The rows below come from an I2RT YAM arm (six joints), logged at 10 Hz.
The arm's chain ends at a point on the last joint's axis. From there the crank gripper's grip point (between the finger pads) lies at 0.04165 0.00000 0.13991 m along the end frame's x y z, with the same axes.
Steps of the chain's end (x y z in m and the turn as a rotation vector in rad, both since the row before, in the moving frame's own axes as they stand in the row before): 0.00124 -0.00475 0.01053 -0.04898 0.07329 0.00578; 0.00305 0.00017 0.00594 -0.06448 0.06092 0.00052; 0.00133 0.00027 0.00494 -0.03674 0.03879 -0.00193; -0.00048 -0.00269 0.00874 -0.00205 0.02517 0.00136; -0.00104 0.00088 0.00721 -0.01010 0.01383 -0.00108
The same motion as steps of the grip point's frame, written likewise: 0.01135 0.00229 0.00693 -0.04898 0.07329 0.00578; 0.01148 0.00912 0.00286 -0.06448 0.06092 0.00052; 0.00673 0.00529 0.00313 -0.03674 0.03879 -0.00193; 0.00303 -0.00235 0.00765 -0.00205 0.02517 0.00136; 0.00089 0.00224 0.00661 -0.01010 0.01383 -0.00108
